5 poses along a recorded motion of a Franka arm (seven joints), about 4.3 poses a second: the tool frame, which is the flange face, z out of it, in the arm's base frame.
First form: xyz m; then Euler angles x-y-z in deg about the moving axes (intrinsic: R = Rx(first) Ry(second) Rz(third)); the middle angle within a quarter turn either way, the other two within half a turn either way.
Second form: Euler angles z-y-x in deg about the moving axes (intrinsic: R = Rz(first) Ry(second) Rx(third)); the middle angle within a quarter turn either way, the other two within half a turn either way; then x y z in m. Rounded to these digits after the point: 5 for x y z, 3 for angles.
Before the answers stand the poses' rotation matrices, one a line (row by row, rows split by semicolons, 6 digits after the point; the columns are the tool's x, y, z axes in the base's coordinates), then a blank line. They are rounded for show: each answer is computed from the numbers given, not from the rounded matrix.
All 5 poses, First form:
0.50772 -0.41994 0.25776 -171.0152 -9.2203 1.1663
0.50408 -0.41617 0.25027 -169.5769 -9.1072 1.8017
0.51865 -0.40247 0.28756 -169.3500 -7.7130 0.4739
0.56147 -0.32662 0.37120 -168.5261 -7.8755 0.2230
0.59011 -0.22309 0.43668 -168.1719 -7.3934 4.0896
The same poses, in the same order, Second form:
0.986875 -0.020091 -0.160231; 0.004914 -0.988035 0.154155; -0.161411 -0.152919 -0.974968
0.986906 -0.031044 -0.158282; -0.002300 -0.983913 0.178635; -0.161281 -0.175932 -0.971101
0.990919 -0.008196 -0.134211; 0.016674 -0.982946 0.183137; -0.133423 -0.183712 -0.973883
0.990561 -0.003855 -0.137021; 0.023442 -0.980114 0.197045; -0.135056 -0.198397 -0.970772
0.989161 -0.070723 -0.128681; -0.043493 -0.978156 0.203272; -0.140247 -0.195472 -0.970630

0.285 9.289 -171.086 0.50772 -0.41994 0.25776
-0.134 9.281 -169.731 0.50408 -0.41617 0.25027
0.964 7.667 -169.317 0.51865 -0.40247 0.28756
1.356 7.762 -168.449 0.56147 -0.32662 0.37120
-2.518 8.062 -168.614 0.59011 -0.22309 0.43668

